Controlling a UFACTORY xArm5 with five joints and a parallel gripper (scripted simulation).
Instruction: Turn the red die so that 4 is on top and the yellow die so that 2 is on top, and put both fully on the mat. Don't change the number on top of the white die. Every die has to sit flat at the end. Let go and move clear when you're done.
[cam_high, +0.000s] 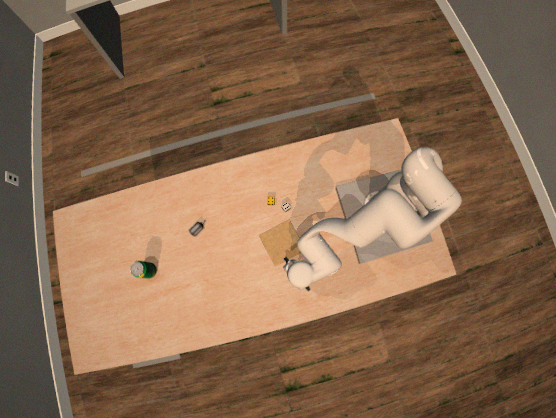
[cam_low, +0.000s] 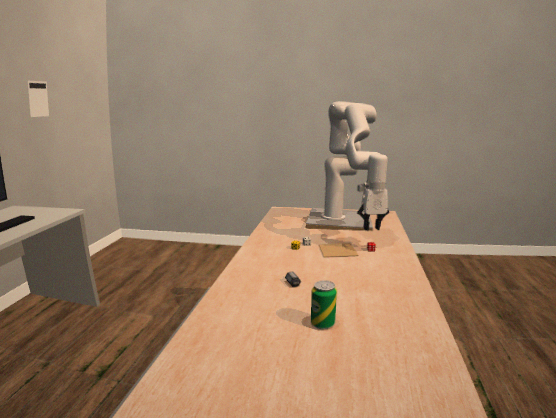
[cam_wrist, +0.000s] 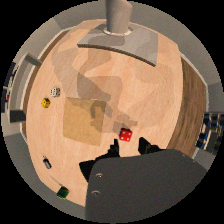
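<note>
My gripper is now 90 mm above the red die. The rest, counted from my hand: brown mat 130 mm to the right, 110 mm below, 40 mm ahead; then yellow die 300 mm to the right, 90 mm below, 70 mm ahead; then white die 270 mm to the right, 90 mm below, 10 mm ahead.
</note>
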